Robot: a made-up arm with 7 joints.
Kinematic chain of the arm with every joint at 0, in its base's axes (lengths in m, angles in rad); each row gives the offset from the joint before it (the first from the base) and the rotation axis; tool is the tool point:
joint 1: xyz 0 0 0 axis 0 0.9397 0.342
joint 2: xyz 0 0 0 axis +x
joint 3: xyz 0 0 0 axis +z
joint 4: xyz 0.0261 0 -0.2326 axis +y
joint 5: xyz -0.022 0 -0.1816 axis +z
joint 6: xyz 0 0 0 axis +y
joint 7: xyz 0 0 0 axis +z
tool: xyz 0 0 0
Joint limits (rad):
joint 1: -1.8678..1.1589
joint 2: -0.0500..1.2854
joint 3: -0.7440..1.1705
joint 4: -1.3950..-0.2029
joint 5: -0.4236..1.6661
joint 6: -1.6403..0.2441
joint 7: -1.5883..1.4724
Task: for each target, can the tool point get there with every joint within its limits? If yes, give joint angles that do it. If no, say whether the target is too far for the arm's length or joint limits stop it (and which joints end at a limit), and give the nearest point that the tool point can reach.
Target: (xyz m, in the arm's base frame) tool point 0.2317 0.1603 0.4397
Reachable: no: too far | nearest point 0.1984 0.1437 0.3011 | short by 0.144 m
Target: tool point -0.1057 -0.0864 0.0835
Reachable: no: joint limits stop it (at a limit: joint 1, joint 2, joint 4) | nearest point 0.1641 -0.2696 0.1503 | short by 0.333 m
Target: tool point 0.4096 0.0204 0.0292
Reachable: yes | joints -1.4603 0.2151 0.9019 -0.5708 0.6159 -0.9361 -1.2529
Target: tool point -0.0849 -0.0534 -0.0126
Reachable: no: joint limits stop it (at a limit: joint 1, joint 3, joint 4) | nearest point -0.1759 -0.0931 -0.2874 | short by 0.292 m
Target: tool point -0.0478 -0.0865 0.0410
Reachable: no: joint limits stop it (at a limit: joint 1, joint 2, joint 4) | nearest point 0.1582 -0.2913 0.1110 | short by 0.299 m
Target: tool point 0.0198 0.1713 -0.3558
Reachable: yes | joints 0.2872 0.2407 0.5462 -0.8833 1.3554 -1.3119 1.1583
